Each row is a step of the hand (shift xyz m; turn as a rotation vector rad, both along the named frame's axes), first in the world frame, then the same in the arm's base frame.
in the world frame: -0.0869 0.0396 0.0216 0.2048 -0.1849 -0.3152
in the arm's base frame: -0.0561 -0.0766 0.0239 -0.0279 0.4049 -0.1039
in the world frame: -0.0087 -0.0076 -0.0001 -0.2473 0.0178 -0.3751
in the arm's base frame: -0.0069 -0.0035 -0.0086 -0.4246 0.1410 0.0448
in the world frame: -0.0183 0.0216 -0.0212 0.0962 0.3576 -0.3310
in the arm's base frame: -0.0276 0.0012 0.0221 -0.1276 0.2408 0.4152
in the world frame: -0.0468 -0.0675 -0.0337 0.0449 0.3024 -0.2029
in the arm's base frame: -0.0572 0.0123 -0.0668 -0.0900 0.1221 0.3341
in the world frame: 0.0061 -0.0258 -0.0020 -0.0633 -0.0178 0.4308
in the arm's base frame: 0.0038 0.0105 -0.0241 0.2120 -0.3689 -0.0943
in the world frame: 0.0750 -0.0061 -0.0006 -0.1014 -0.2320 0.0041
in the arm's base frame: 0.0592 0.0463 0.0040 -0.0763 -0.0156 -0.2410
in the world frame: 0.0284 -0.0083 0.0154 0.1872 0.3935 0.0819
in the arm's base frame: 0.0320 0.0066 -0.0069 0.1956 -0.0336 0.3965
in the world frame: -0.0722 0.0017 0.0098 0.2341 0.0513 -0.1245
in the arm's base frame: -0.0513 -0.0509 -0.0094 0.1097 0.2253 0.1007
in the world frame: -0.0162 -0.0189 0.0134 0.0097 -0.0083 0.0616
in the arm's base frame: -0.0046 -0.0161 -0.0228 0.0452 -0.0404 -0.0167
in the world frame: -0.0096 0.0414 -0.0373 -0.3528 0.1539 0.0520
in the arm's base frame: -0.0306 0.0148 0.0452 -0.2495 -0.2818 0.0961
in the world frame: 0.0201 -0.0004 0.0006 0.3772 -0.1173 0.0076
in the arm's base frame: 0.0163 0.0116 0.0021 0.3048 0.2424 -0.0666
